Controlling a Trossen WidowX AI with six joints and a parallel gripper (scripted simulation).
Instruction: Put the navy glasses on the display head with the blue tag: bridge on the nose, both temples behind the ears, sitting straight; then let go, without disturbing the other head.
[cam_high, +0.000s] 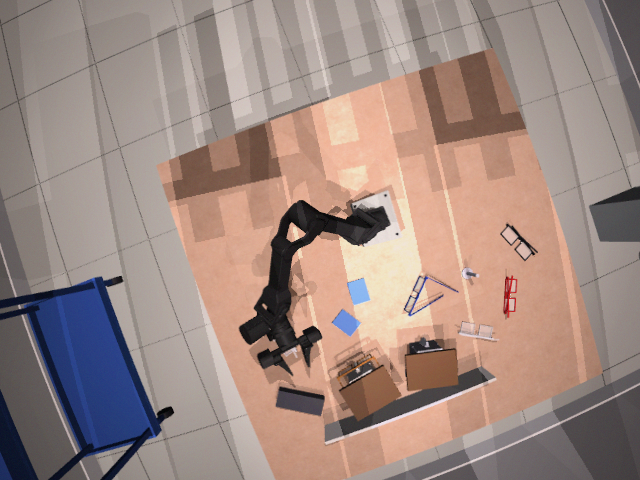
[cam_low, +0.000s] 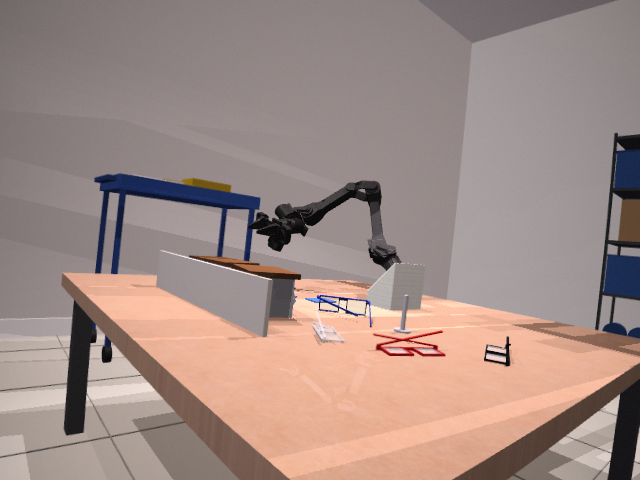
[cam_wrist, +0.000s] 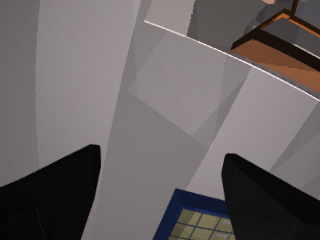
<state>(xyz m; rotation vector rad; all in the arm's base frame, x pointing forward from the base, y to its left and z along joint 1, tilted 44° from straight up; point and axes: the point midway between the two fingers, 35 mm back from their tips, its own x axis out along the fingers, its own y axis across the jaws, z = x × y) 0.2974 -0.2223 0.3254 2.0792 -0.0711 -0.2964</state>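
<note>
The grey peg stand lies 30 mm behind my gripper tip, 630 mm to the left of it and 180 mm below it. The rest, counted from my gripper tip: dark case (160 mm ahead, 80 mm to the right, 180 mm below).
</note>
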